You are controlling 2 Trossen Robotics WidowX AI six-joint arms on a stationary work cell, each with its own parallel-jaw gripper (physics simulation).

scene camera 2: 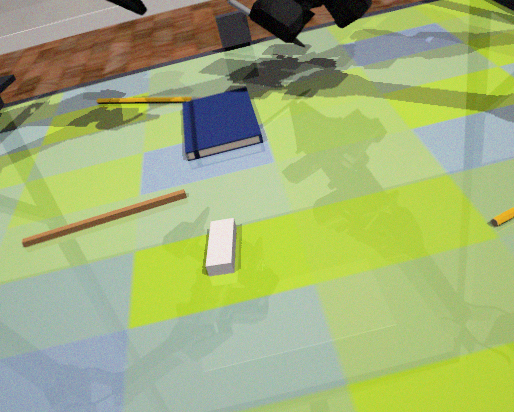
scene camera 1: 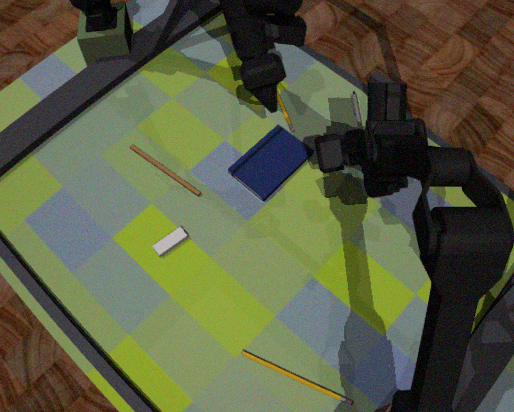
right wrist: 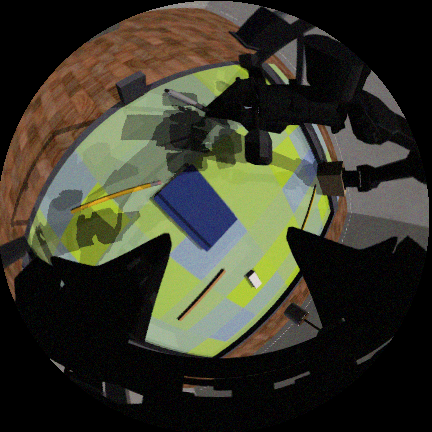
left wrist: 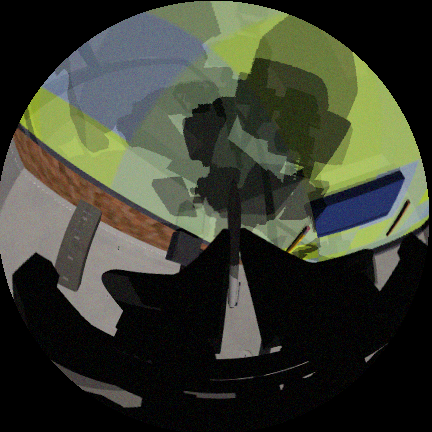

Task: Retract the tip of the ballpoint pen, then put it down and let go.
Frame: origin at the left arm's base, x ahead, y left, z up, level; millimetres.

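Seen in the pictures: left gripper, fingertip midpoint: [right wrist: 205,111] [left wrist: 233,233]; right gripper, fingertip midpoint: [scene camera 1: 269,98] [right wrist: 230,236]; left arm's base, link origin: [right wrist: 344,177]; right arm's base, link origin: [scene camera 1: 101,19].
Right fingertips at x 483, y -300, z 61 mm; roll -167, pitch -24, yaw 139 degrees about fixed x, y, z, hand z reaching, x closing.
Pixels of each thing's middle, then the offset from my right fingertips to it.
- ballpoint pen, body centre: [left wrist: 234,265] [scene camera 2: 265,22] [right wrist: 198,106] [scene camera 1: 359,127] 119 mm back, 119 mm right, 95 mm down
- blue notebook, body centre: [scene camera 2: 219,120] [left wrist: 358,209] [right wrist: 197,209] [scene camera 1: 271,161] 20 mm back, 12 mm left, 160 mm down
- brown stick, body centre: [scene camera 2: 104,218] [scene camera 1: 164,169] [right wrist: 199,297] [left wrist: 396,221] 123 mm ahead, 155 mm left, 162 mm down
- white eraser, body centre: [scene camera 2: 222,245] [scene camera 1: 170,242] [right wrist: 253,279] 8 mm ahead, 253 mm left, 160 mm down
The ballpoint pen [scene camera 1: 355,107] [scene camera 2: 240,6] [left wrist: 233,290] [right wrist: 186,99] has a light grey barrel with a clip and a dark front part. My left gripper [left wrist: 233,233] [right wrist: 205,111] is shut on it and holds it over the far side of the table. In the left wrist view the dark front part points up the picture and the clip end lies between the finger bases. Whether the writing point is out is too dark to tell. My right gripper [scene camera 1: 272,109] [right wrist: 230,236] is open and empty, above the table to the left of the left gripper in scene camera 1.
A blue notebook [scene camera 1: 270,162] [scene camera 2: 222,120] [left wrist: 357,207] [right wrist: 197,207] lies near both grippers. A yellow pencil [scene camera 1: 285,111] [scene camera 2: 144,100] lies beside it. A brown stick [scene camera 1: 165,170] [scene camera 2: 105,218], a white eraser [scene camera 1: 170,241] [scene camera 2: 220,245] and another yellow pencil [scene camera 1: 297,377] lie farther off.
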